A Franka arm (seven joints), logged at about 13 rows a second.
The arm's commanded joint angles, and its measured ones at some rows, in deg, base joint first. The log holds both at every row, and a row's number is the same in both.
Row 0, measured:
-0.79, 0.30, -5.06, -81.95, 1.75, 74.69, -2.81
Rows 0 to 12, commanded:
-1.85, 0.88, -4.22, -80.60, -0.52, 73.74, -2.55
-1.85, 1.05, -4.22, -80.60, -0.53, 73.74, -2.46
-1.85, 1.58, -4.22, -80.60, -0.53, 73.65, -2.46
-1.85, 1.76, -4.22, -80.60, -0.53, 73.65, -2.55
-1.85, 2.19, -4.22, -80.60, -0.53, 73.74, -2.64
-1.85, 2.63, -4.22, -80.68, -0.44, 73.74, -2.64
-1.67, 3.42, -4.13, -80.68, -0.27, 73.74, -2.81
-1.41, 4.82, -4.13, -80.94, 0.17, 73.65, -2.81
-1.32, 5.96, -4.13, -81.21, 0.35, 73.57, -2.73
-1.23, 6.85, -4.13, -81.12, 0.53, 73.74, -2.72
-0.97, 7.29, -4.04, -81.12, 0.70, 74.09, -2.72
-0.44, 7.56, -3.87, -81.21, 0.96, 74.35, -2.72
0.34, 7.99, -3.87, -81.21, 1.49, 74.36, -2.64
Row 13, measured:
-0.55, 7.49, -4.30, -82.17, 0.98, 74.78, -2.84
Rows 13 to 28, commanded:
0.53, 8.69, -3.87, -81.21, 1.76, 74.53, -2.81
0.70, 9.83, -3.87, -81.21, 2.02, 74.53, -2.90
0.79, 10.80, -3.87, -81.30, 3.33, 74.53, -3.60
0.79, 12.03, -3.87, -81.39, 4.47, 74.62, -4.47
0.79, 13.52, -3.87, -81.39, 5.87, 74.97, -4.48
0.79, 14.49, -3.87, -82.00, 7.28, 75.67, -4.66
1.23, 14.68, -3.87, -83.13, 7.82, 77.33, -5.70
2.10, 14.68, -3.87, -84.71, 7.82, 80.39, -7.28
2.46, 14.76, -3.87, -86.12, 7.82, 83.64, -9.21
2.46, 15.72, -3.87, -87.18, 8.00, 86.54, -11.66
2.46, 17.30, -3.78, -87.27, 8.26, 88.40, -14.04
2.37, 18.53, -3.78, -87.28, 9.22, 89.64, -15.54
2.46, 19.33, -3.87, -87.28, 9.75, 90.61, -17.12
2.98, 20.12, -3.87, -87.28, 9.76, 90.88, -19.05
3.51, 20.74, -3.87, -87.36, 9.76, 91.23, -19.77
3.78, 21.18, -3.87, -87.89, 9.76, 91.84, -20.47
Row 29, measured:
3.00, 20.57, -3.71, -87.56, 8.87, 90.96, -18.17
